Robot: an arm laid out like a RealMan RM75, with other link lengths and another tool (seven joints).
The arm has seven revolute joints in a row. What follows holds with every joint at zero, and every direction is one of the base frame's. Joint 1 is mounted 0.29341 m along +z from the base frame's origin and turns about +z. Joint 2 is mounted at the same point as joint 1 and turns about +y. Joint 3 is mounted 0.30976 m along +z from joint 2 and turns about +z. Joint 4 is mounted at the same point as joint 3 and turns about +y. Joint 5 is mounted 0.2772 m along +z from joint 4 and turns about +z. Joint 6 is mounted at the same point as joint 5 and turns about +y. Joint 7 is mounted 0.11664 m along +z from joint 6 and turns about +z. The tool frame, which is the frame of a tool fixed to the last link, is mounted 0.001 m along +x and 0.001 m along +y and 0.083 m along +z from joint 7; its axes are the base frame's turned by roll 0, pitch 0.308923 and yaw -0.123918 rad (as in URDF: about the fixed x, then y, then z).
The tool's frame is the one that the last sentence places.
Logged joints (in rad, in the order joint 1, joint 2, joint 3, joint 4, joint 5, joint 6, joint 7), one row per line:
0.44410 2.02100 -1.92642 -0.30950 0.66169 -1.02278 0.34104
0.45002 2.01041 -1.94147 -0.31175 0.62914 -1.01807 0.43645
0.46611 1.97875 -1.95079 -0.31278 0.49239 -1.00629 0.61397
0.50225 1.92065 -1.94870 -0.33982 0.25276 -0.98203 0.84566
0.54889 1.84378 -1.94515 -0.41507 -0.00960 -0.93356 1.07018
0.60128 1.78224 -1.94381 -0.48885 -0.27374 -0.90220 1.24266
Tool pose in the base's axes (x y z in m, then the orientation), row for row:
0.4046 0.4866 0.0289 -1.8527 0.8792 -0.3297
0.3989 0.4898 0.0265 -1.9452 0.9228 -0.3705
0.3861 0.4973 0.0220 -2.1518 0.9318 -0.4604
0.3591 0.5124 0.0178 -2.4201 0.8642 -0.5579
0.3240 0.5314 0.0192 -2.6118 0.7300 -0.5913
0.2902 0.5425 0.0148 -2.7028 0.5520 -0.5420
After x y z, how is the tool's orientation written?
As angles about the fixed x, y, z axes (roll, pitch, yaw), in radians.
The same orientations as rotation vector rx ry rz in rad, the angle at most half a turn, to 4 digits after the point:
-1.5621 0.8627 0.5731
-1.6031 0.9008 0.6325
-1.7310 0.9349 0.6957
-1.9488 0.9443 0.7242
-2.1799 0.9189 0.6742
-2.3920 0.8302 0.5387

